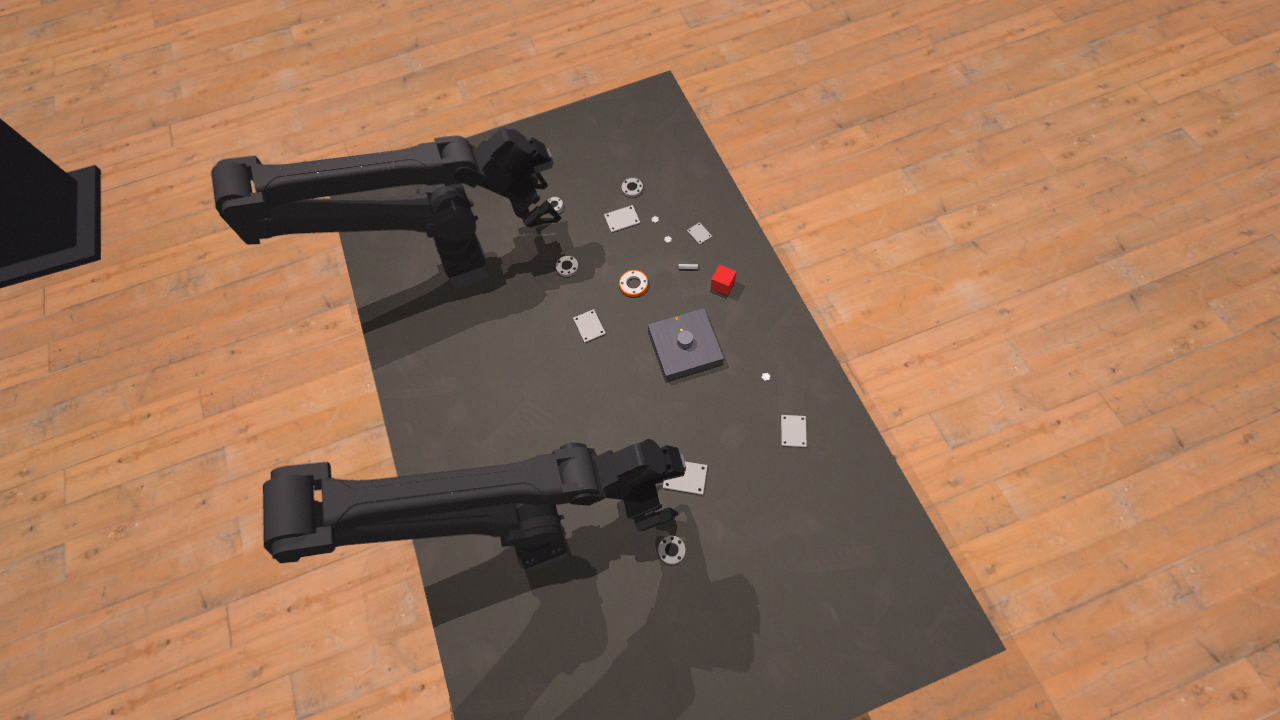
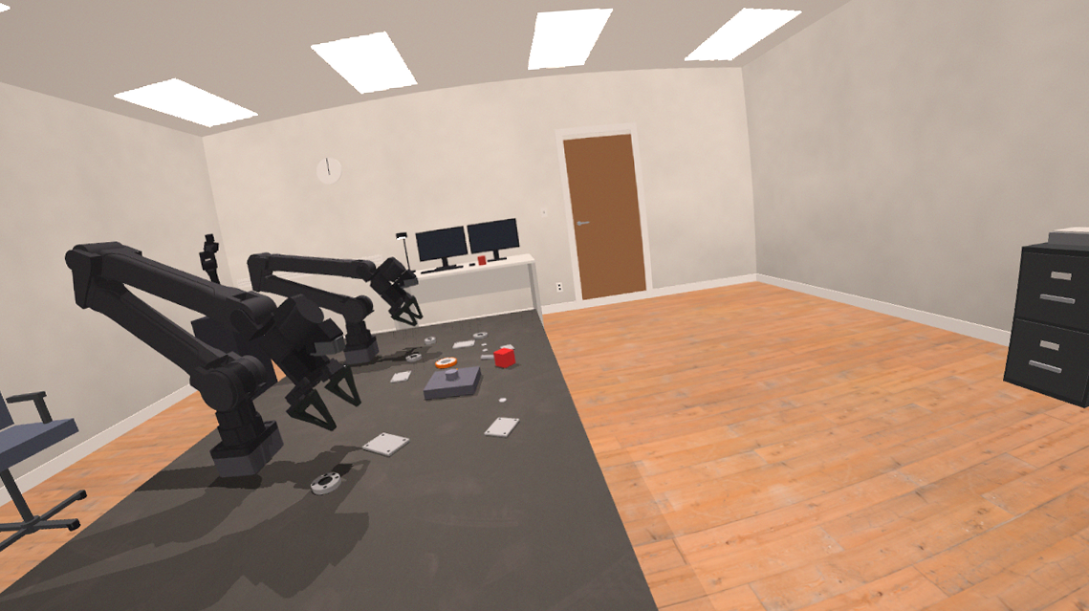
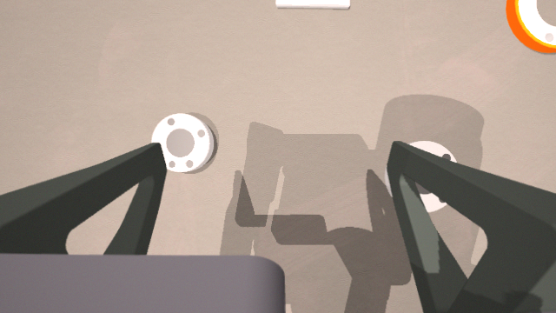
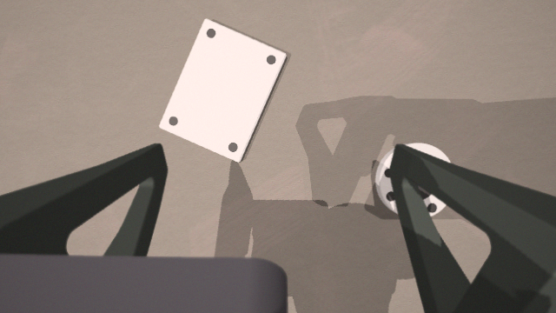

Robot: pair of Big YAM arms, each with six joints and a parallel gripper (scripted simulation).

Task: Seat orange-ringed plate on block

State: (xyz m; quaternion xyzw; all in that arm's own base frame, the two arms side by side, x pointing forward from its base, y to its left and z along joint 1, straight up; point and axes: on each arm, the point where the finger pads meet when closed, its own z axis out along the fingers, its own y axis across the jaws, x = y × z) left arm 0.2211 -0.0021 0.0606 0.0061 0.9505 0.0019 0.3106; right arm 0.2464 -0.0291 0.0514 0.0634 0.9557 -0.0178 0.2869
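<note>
Right now the orange-ringed plate is 20 cm to the right of my left hand, 12 cm ahead of it and 10 cm below it. Round my left hand: red cube 30 cm ahead, 27 cm to the right, 9 cm below; small rod 25 cm ahead, 20 cm to the right, 10 cm below; grey block 35 cm to the right, 17 cm ahead, 9 cm below.
</note>
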